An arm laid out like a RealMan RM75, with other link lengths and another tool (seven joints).
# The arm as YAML. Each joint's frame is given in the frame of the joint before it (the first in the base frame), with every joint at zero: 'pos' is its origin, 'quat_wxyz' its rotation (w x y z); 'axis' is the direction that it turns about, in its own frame. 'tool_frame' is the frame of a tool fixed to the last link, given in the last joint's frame.
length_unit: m
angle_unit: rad
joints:
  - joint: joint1
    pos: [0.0, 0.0, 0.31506]
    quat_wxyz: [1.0, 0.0, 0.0, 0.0]
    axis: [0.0, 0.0, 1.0]
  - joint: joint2
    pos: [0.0, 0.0, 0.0]
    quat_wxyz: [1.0, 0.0, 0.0, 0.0]
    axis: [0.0, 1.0, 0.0]
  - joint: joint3
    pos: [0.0, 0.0, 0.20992]
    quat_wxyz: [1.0, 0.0, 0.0, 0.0]
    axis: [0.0, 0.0, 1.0]
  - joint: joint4
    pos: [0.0, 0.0, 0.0]
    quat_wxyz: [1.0, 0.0, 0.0, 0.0]
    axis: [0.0, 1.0, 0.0]
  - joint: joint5
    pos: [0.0, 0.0, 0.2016]
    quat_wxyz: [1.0, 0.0, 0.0, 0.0]
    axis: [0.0, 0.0, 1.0]
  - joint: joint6
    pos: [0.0, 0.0, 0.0]
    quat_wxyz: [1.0, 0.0, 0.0, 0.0]
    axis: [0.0, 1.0, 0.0]
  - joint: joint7
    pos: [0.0, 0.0, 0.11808]
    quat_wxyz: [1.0, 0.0, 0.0, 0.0]
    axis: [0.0, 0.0, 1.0]
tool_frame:
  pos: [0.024, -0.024, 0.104]
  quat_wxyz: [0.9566, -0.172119, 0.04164, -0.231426]
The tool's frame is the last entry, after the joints.
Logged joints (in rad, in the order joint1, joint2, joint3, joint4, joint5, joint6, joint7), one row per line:
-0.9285 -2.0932 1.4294 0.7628 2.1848 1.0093 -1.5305
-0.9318 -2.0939 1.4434 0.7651 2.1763 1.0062 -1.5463
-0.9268 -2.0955 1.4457 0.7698 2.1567 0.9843 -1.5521
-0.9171 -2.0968 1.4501 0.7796 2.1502 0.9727 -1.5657
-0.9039 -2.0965 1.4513 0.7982 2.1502 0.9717 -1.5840
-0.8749 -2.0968 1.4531 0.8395 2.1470 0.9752 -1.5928
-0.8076 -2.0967 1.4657 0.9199 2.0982 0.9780 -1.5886
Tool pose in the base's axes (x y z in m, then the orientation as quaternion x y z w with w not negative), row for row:
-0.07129 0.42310 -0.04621 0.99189 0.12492 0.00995 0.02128
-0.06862 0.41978 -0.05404 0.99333 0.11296 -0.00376 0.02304
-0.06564 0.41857 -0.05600 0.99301 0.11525 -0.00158 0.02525
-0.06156 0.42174 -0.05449 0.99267 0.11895 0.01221 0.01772
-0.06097 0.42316 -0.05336 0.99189 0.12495 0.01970 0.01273
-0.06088 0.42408 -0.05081 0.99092 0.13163 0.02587 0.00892
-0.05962 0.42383 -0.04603 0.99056 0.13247 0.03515 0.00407
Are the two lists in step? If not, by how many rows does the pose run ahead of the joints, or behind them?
The pose runs 1 row behind the joints: the pose in row i belongs to the joints in row i - 1.
